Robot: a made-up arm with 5 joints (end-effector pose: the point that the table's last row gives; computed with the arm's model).
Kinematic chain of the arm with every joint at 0, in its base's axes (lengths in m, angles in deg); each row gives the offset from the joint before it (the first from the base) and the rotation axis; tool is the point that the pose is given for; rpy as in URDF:
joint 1: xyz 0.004 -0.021 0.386 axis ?
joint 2: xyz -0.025 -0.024 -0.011 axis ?
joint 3: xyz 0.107 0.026 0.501 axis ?
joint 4: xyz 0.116 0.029 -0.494 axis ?
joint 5: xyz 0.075 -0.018 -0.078 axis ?
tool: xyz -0.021 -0.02 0.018 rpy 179 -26.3 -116.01
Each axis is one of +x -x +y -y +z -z.
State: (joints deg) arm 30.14 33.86 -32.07 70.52 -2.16
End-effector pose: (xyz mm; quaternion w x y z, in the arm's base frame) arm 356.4 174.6 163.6 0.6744 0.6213 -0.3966 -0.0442
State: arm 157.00 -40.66 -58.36 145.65 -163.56
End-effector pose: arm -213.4 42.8 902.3 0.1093 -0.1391 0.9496 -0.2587
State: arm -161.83 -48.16 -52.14 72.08 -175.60
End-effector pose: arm -226.3 -129.6 984.6 0.3991 0.6089 -0.6838 0.0486
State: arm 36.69 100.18 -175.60 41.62 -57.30
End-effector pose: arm 860.6 598.0 164.0 0.1602 -0.8715 0.2304 -0.4022
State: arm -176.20 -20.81 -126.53 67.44 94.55
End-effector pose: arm -128.3 -65.4 1405.2 0.2326 0.8638 -0.1259 -0.4288
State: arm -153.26 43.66 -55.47 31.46 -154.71
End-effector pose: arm -601.7 -350.9 112.8 0.0278 0.5144 -0.8470 0.1311
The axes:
joint 1: +z
joint 2: +y
joint 3: +y
joint 4: +y
joint 5: -z

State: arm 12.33 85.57 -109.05 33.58 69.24
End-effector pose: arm 803.1 179.8 -167.5 0.3114 0.0541 -0.9486 0.0188
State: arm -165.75 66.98 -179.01 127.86 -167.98
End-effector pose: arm -931.1 -287.6 680.3 0.0664 0.5162 -0.8390 0.1591
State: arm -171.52 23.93 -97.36 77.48 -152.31
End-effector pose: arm -864.3 -171.6 692.7 0.1800 0.3672 -0.9084 0.0870
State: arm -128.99 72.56 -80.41 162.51 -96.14
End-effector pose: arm -349.0 -448.0 -37.8 0.7243 -0.1924 0.3819 0.5409
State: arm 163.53 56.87 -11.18 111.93 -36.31
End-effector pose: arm -80.8 20.3 160.0 0.7842 0.0168 0.3116 0.5364
